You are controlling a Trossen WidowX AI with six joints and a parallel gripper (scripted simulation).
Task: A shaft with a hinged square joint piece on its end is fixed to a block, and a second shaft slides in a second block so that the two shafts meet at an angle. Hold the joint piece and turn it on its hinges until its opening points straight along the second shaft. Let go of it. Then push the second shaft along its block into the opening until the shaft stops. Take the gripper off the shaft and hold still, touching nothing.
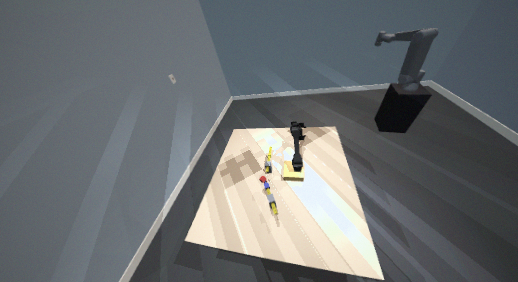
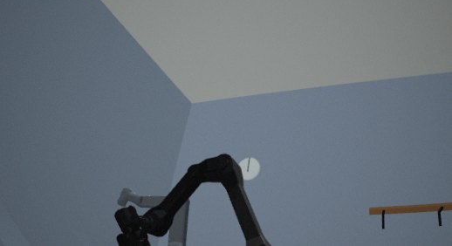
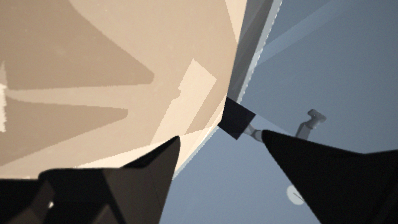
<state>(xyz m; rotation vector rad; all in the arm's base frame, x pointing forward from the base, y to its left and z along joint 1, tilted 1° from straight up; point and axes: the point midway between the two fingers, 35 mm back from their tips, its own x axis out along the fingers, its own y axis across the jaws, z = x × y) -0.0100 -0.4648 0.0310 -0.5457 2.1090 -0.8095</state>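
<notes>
Now: the red joint piece 290 mm ahead of my gripper tip, 680 mm to the left of it and 40 mm above it.
</notes>
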